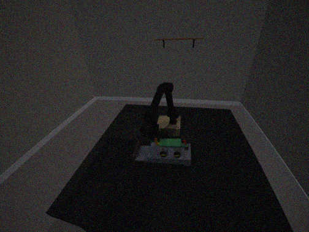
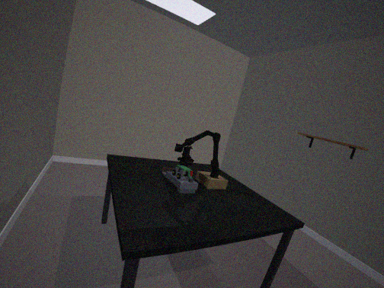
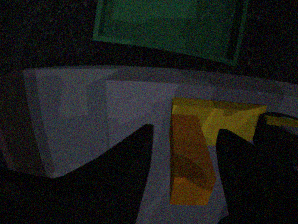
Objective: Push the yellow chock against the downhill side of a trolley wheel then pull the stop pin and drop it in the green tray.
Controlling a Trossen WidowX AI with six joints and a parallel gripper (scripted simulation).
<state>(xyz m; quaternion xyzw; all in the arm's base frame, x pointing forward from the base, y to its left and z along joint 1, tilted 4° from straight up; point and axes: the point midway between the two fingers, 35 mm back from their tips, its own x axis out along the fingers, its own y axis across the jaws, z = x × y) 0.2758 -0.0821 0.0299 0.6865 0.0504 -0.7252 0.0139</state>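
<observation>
My gripper tip is now 20 mm to the right of the yellow chock and 10 mm above it. The rest, counted from my gripper tip: trolley: 50 mm ahead, 120 mm to the left, 20 mm above; red-headed stop pin: 20 mm ahead, 220 mm to the left, 40 mm above.
</observation>
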